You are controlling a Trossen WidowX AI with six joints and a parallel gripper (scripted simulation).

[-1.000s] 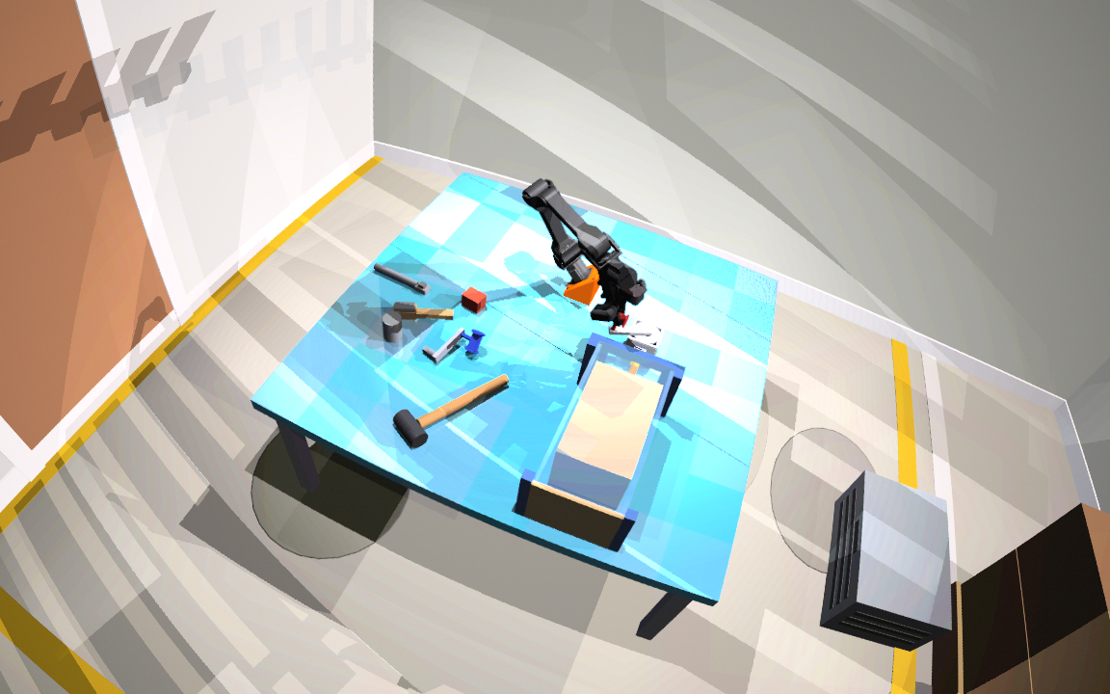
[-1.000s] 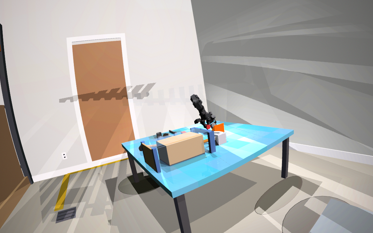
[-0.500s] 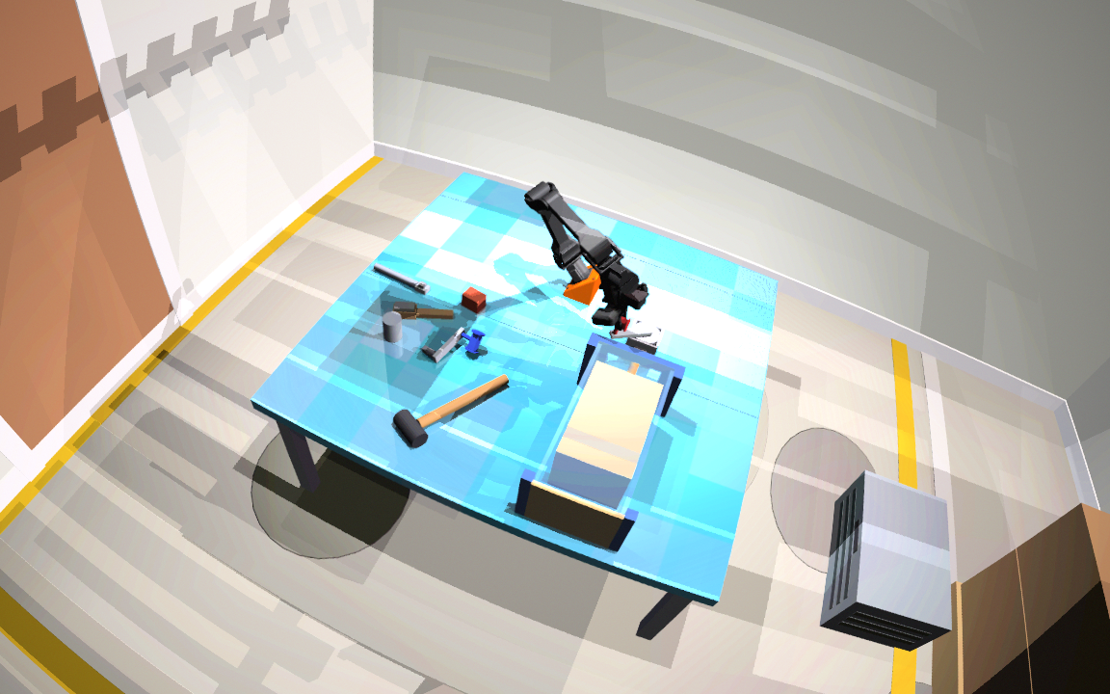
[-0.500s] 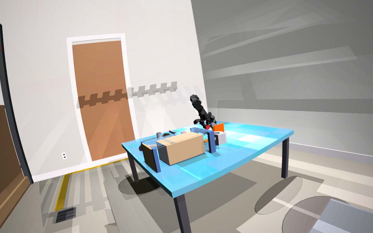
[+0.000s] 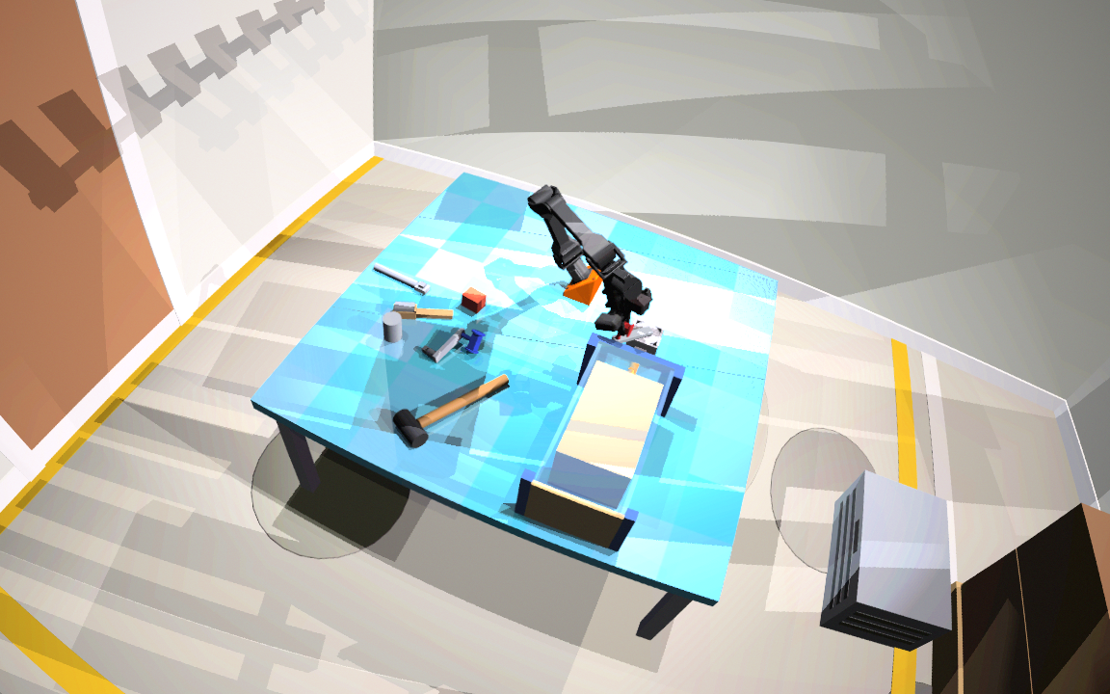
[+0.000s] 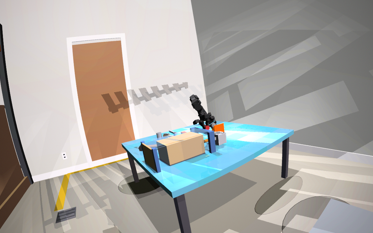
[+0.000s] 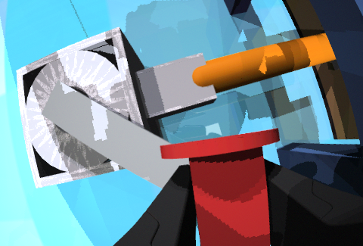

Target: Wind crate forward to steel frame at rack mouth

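My gripper tip is 30 mm past the winch handle, 30 mm above it and 10 mm to the right of it. Also, from my gripper tip: clear-panelled cubby (330 mm ahead, 40 mm to the left, 20 mm below); then red knob (10 mm to the right); then grey winch (100 mm below, 90 mm behind, 50 mm to the left).
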